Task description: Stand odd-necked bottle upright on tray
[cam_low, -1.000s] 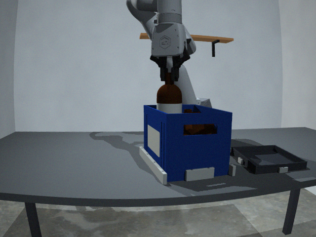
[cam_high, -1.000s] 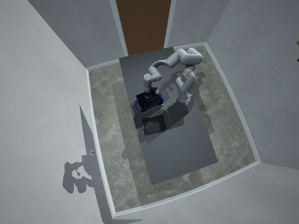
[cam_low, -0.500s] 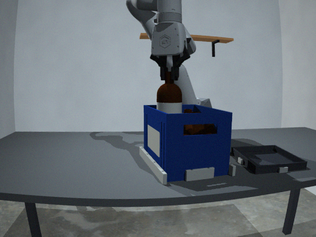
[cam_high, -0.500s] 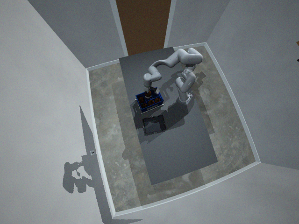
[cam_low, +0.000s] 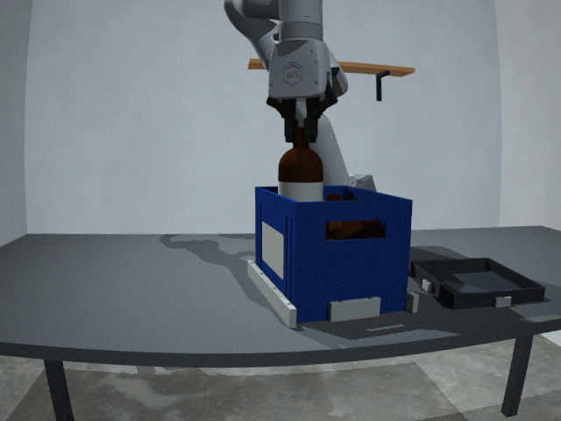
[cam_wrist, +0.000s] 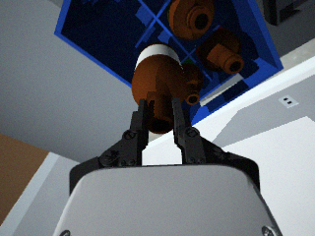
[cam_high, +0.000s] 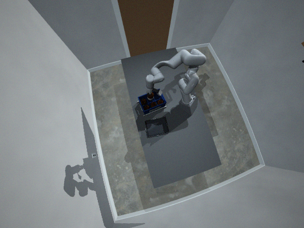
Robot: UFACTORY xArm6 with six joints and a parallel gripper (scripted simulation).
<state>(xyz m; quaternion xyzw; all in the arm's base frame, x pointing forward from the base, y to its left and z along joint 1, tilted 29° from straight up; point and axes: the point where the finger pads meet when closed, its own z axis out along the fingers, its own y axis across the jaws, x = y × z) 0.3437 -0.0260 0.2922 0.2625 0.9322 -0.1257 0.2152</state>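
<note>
The bottle is 70 mm below my hand. From my hand the other things lie so: blue crate (10 mm behind, 40 mm to the left, 190 mm below); then dark tray (10 mm ahead, 330 mm to the left, 270 mm below).
</note>
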